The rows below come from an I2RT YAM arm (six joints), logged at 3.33 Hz.
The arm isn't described. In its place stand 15 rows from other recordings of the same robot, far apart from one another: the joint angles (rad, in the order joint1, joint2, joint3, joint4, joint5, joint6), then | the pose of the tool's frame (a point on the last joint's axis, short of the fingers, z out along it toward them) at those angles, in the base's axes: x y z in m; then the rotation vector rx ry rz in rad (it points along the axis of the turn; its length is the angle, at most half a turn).
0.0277, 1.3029, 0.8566, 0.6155, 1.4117, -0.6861 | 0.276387 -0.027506 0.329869 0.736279 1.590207 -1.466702
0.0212, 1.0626, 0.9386, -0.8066, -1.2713, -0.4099 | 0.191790 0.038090 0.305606 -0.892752 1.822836 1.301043
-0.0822, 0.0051, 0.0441, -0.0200, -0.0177, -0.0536 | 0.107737 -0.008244 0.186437 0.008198 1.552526 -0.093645
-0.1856, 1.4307, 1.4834, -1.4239, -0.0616, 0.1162 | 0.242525 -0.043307 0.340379 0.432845 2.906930 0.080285
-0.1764, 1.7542, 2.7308, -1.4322, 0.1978, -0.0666 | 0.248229 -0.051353 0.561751 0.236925 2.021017 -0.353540
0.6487, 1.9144, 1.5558, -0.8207, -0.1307, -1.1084 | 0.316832 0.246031 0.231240 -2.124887 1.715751 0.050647
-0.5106, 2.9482, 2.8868, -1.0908, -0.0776, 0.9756 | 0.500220 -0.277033 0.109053 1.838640 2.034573 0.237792
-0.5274, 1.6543, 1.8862, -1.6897, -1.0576, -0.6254 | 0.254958 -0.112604 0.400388 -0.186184 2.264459 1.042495
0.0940, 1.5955, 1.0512, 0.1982, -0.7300, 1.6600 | 0.357926 0.057591 0.267782 1.151498 2.007544 1.753286
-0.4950, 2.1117, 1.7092, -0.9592, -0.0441, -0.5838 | 0.377023 -0.201744 0.191869 -0.137191 2.934686 -0.102745
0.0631, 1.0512, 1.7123, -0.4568, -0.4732, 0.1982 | 0.147628 0.025585 0.561885 -0.308362 1.376299 0.539720
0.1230, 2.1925, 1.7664, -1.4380, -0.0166, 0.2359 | 0.386948 0.048432 0.176560 -0.164263 -2.844870 0.051857
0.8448, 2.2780, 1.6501, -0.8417, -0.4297, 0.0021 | 0.278218 0.335743 0.113001 1.251058 -2.710677 -0.656023
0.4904, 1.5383, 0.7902, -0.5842, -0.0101, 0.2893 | 0.227168 0.121693 0.148185 -0.294993 2.906292 0.146667
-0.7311, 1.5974, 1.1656, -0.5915, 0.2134, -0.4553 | 0.241582 -0.226802 0.236477 0.456031 2.689435 -0.670139
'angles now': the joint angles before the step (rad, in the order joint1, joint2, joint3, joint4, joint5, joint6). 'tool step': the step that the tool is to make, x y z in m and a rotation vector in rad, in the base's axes. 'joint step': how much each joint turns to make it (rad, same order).
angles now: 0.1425, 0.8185, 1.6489, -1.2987, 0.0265, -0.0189
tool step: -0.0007, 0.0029, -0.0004, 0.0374, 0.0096, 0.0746
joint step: -0.0006, -0.0001, 0.0000, -0.0043, -0.0844, 0.0001
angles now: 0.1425, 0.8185, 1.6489, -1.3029, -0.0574, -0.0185
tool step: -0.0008, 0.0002, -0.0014, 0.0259, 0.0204, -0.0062
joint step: 0.0015, 0.0001, 0.0002, -0.0148, -0.0064, 0.0289
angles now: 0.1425, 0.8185, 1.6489, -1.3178, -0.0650, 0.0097
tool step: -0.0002, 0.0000, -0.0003, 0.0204, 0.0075, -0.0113
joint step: 0.0011, -0.0001, -0.0001, -0.0030, 0.0010, 0.0246
